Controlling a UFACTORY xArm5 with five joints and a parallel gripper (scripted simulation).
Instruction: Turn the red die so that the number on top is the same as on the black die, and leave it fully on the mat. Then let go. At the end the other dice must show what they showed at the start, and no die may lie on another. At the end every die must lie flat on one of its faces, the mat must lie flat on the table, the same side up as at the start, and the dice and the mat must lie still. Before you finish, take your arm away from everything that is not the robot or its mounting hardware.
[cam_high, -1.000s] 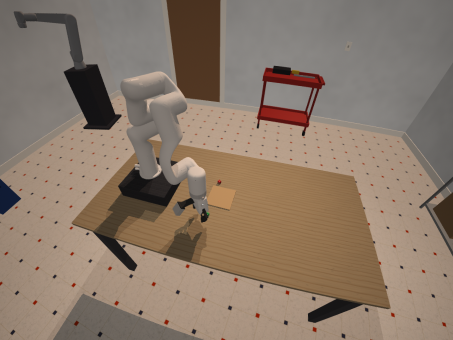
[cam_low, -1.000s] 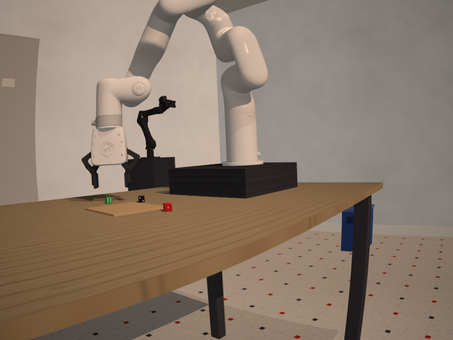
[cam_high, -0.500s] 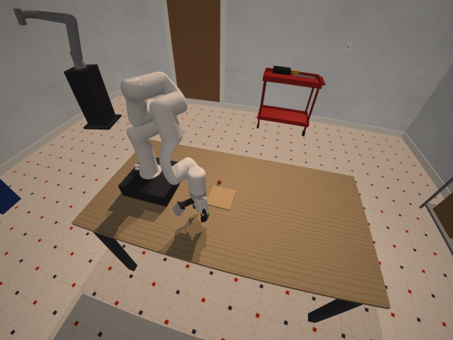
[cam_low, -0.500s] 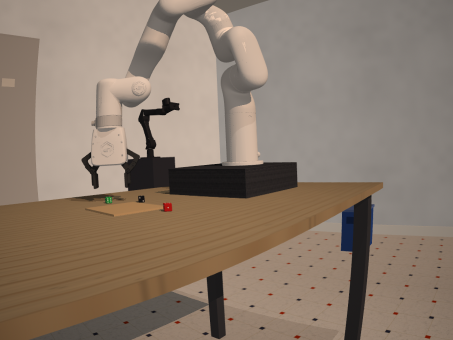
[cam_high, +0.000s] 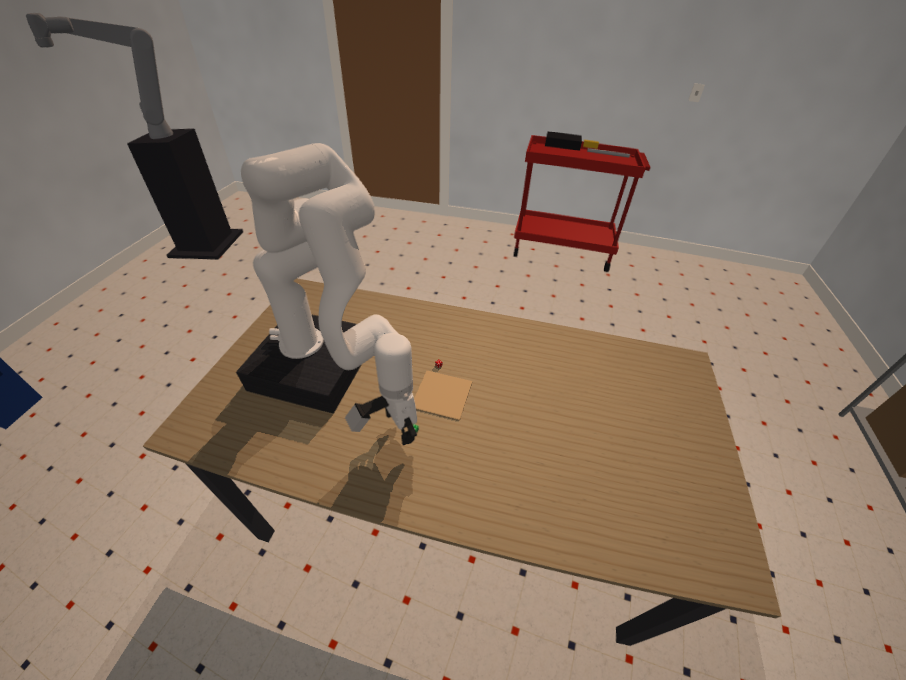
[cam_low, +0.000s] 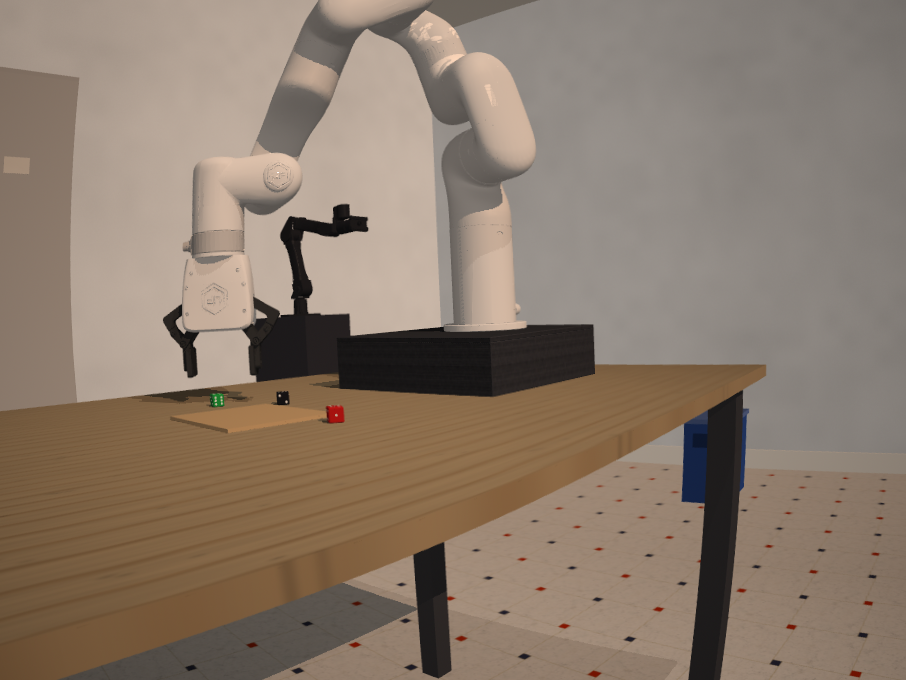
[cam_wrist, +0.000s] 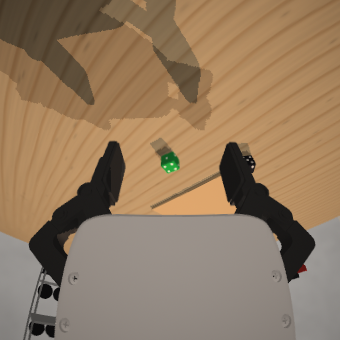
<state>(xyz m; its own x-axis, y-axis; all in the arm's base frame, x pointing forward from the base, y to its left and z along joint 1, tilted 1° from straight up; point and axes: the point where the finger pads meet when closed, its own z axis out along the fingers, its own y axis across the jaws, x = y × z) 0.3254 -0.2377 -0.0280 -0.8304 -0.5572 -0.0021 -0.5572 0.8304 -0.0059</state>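
My hand is 4 cm above the green die, 3 cm short of it and 2 cm to the right of it. Round my hand: black die (10 cm to the left, 4 cm below, 2 cm behind); red die (25 cm to the left, 8 cm ahead, 4 cm below); tan mat (14 cm to the left, 10 cm ahead, 4 cm below).
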